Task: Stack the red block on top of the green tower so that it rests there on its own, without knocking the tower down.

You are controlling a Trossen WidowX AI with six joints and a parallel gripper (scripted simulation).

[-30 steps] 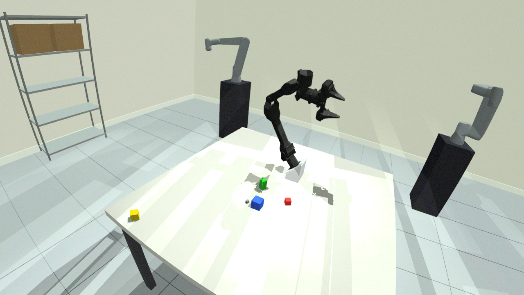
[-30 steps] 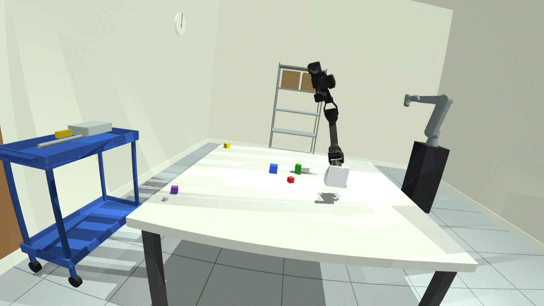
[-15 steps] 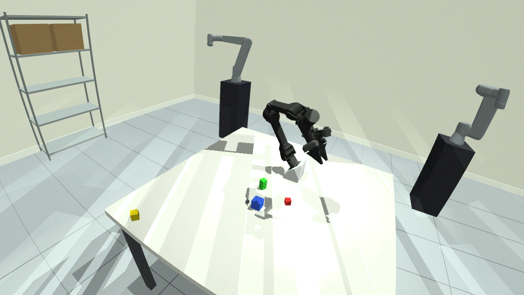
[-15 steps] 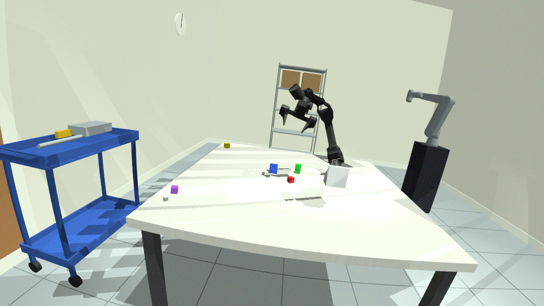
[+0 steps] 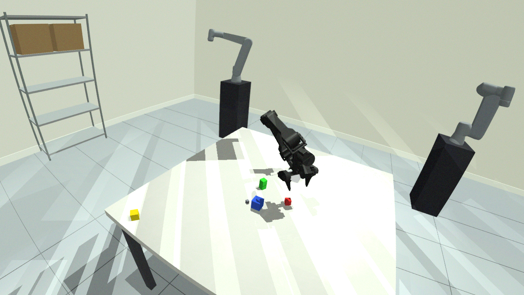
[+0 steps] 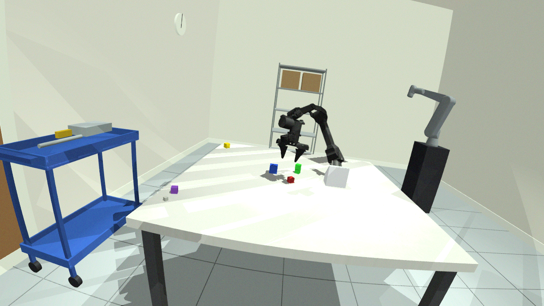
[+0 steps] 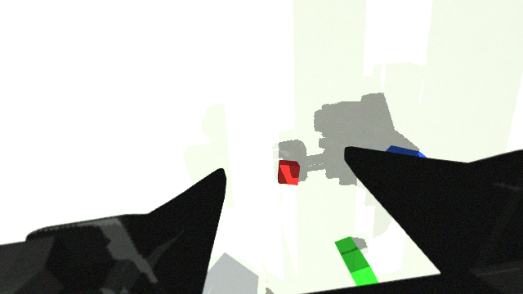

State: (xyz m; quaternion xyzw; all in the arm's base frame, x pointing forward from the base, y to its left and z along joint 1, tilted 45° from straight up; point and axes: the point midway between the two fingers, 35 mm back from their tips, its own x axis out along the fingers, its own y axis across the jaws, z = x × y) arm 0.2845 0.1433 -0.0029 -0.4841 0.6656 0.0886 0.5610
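My gripper tip is now 3 cm past the red block, 4 cm to the left of it and 12 cm above it. Round my gripper tip: purple cube: 49 cm ahead, 29 cm to the left, 12 cm below; then blue cube: 8 cm ahead, 17 cm to the right, 12 cm below; then grey cube: 8 cm ahead, 22 cm to the right, 13 cm below.
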